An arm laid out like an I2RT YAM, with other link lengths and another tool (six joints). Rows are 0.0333 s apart.
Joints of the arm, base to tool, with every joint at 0 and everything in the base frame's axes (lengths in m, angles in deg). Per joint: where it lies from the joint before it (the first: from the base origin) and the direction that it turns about. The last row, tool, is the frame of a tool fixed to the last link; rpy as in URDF.
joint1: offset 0 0 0.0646 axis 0 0 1
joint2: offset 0.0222 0.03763 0.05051 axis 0 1 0
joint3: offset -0.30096 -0.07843 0 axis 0 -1 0
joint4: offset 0.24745 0.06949 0.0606 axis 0 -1 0
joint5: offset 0.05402 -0.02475 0.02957 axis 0 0 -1
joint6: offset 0.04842 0 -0.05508 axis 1 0 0
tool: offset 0.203 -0.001 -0.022 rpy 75.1 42.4 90
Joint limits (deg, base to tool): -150..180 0..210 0..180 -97..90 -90..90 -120..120
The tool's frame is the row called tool.
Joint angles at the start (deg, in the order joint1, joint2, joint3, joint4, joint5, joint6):
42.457, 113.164, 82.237, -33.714, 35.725, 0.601
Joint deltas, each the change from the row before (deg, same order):
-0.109, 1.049, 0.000, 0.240, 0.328, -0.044
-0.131, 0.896, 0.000, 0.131, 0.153, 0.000
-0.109, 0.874, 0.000, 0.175, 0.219, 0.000
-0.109, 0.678, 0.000, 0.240, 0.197, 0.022
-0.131, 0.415, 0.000, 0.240, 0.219, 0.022
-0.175, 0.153, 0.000, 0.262, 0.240, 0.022
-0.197, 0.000, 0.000, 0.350, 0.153, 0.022
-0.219, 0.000, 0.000, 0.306, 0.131, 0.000
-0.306, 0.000, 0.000, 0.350, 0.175, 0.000
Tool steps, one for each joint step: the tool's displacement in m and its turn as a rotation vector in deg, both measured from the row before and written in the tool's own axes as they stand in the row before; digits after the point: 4 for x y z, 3 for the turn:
0.0036, -0.0029, 0.0054, 0.781, 0.303, -0.373
0.0036, -0.0026, 0.0047, 0.651, 0.386, -0.264
0.0033, -0.0024, 0.0045, 0.639, 0.298, -0.266
0.0021, -0.0018, 0.0037, 0.466, 0.134, -0.128
0.0005, -0.0015, 0.0025, 0.338, -0.061, -0.001
-0.0012, -0.0013, 0.0013, 0.212, -0.270, 0.152
-0.0021, -0.0007, 0.0009, 0.026, -0.371, 0.293
-0.0020, -0.0009, 0.0009, 0.054, -0.323, 0.272
-0.0026, -0.0015, 0.0011, 0.118, -0.395, 0.346

